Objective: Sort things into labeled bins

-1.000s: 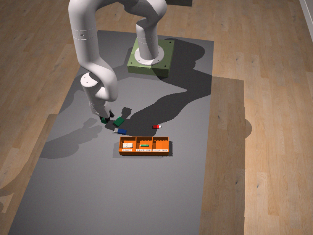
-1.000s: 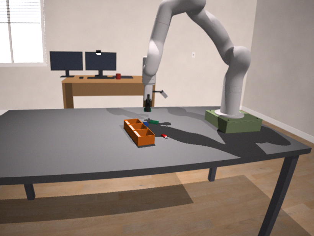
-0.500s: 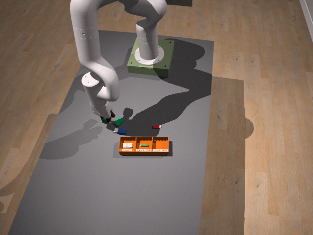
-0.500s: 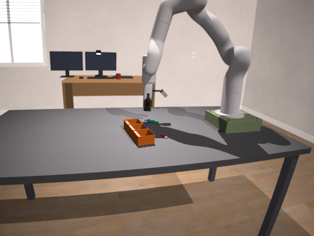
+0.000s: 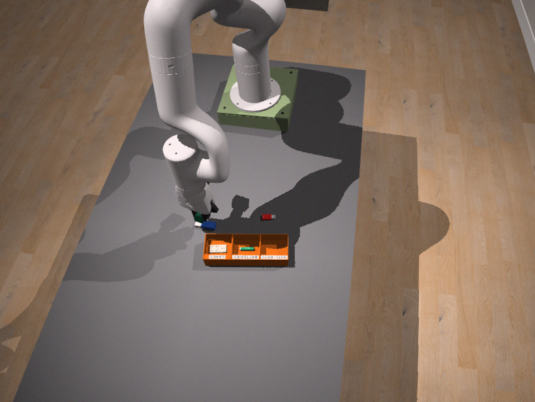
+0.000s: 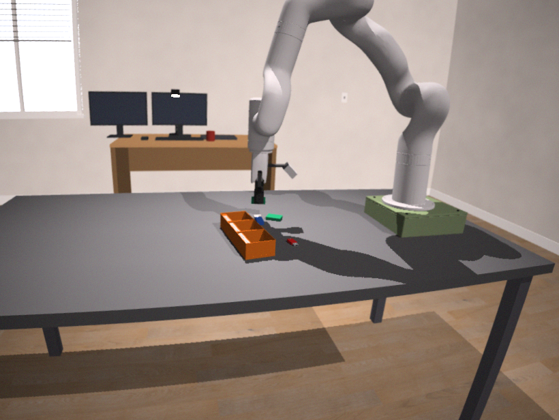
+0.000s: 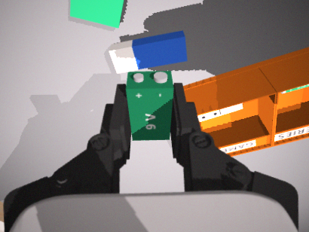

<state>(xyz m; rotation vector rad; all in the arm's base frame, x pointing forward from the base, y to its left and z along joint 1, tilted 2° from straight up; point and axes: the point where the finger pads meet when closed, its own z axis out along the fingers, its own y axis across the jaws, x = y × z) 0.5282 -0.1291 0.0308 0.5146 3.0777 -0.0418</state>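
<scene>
Now: the orange three-part bin 14 cm to the left of my hand, 9 cm ahead of it and 7 cm below it. Round my hand: green block: 8 cm below, 6 cm behind, 1 cm to the right; then eraser: 8 cm below, 1 cm to the right; then green 9 V battery: 1 cm below, 1 cm behind.
</scene>
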